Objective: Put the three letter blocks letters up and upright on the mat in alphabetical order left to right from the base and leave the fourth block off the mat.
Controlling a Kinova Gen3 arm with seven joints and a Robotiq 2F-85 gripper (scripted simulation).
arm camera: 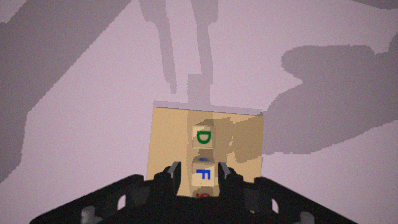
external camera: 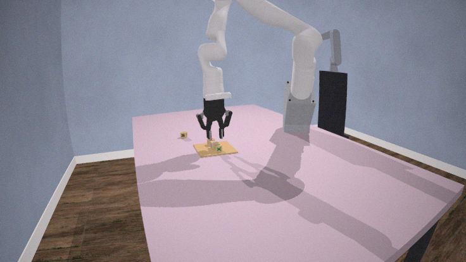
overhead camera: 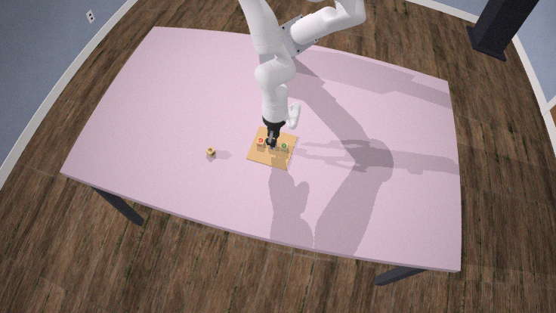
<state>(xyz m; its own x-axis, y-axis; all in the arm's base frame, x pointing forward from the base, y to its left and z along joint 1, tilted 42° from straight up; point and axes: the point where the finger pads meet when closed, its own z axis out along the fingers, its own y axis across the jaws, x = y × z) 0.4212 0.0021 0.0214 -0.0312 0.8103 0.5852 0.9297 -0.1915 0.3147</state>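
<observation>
My hand is 1 cm to the left of the blue N block and 4 cm above it. Also, from my hand: green D block 3 cm to the left, 4 cm below; tan mat 1 cm to the right, 6 cm below.
</observation>
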